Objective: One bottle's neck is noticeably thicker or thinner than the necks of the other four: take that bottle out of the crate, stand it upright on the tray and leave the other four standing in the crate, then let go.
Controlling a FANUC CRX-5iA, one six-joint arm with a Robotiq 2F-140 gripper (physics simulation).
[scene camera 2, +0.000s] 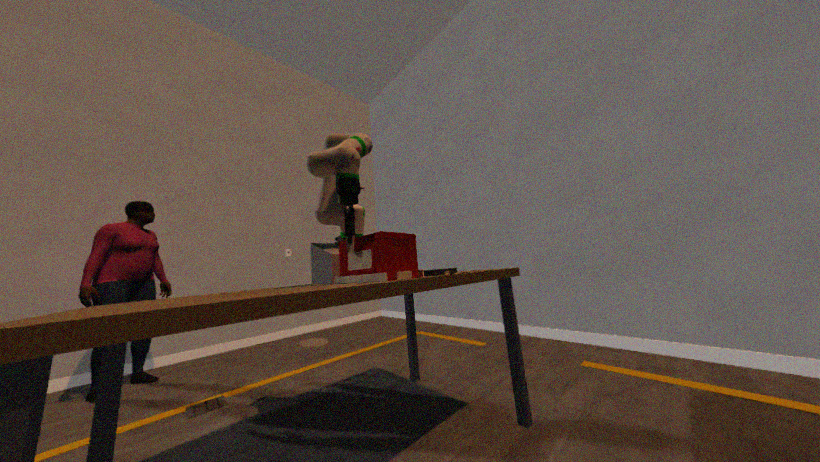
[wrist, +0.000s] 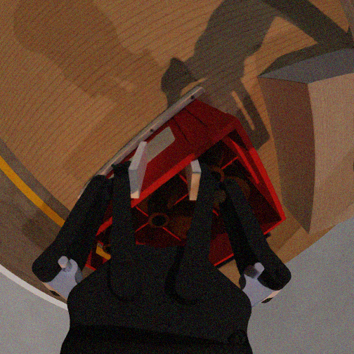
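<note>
I can see my gripper (wrist: 165,153), and there is a bottle (wrist: 156,204) as well.
</note>
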